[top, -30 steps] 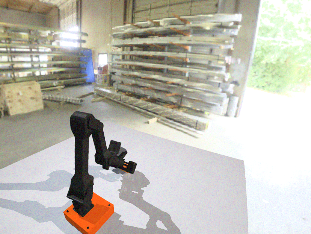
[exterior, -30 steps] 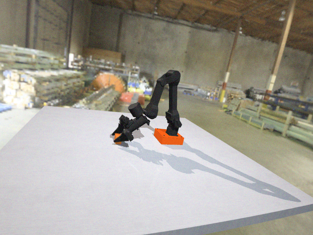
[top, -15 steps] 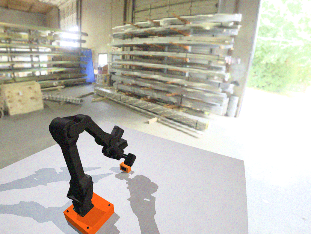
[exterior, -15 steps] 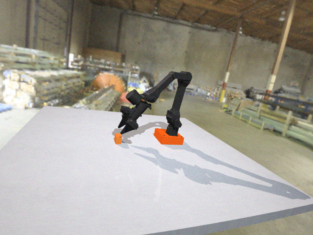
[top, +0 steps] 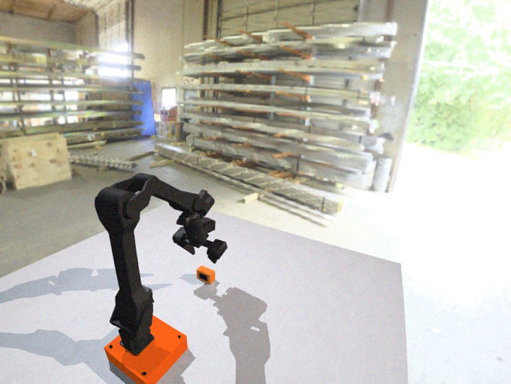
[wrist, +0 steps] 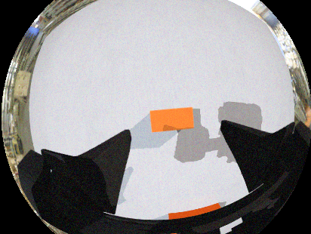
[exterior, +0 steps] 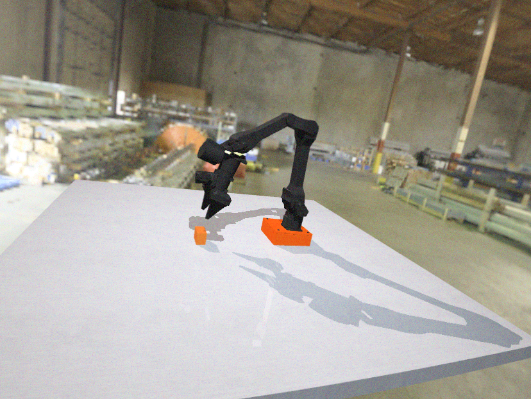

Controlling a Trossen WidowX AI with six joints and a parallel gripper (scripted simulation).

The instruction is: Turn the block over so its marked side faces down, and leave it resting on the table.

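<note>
My gripper tip is 80 mm above the orange block.
</note>
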